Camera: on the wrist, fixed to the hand. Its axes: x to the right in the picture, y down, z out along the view.
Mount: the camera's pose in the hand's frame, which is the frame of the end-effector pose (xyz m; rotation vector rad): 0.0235 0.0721 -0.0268 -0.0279 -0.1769 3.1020
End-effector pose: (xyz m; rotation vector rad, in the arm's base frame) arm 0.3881 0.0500 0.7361 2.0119 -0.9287 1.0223
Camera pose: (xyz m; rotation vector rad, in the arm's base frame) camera 0.3292 0.0285 0.7864 0.8199 2.0289 -0.7648
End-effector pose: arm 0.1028 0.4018 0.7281 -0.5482 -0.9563 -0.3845
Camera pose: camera 0.1715 0.4419 0.7164 -1.3455 0.5824 2.3913
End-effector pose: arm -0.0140 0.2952 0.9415 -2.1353 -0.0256 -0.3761
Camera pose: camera 0.0131 0.2298 0.9034 -0.1099 2.4196 1.4734
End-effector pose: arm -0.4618 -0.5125 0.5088 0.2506 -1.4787 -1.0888
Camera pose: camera -0.4138 -0.5030 0.5726 -1.6540 -0.3691 1.4367
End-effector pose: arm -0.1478 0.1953 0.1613 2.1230 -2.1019 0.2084
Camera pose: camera -0.2195 0.1770 0.1927 2.0179 2.1341 -0.0824
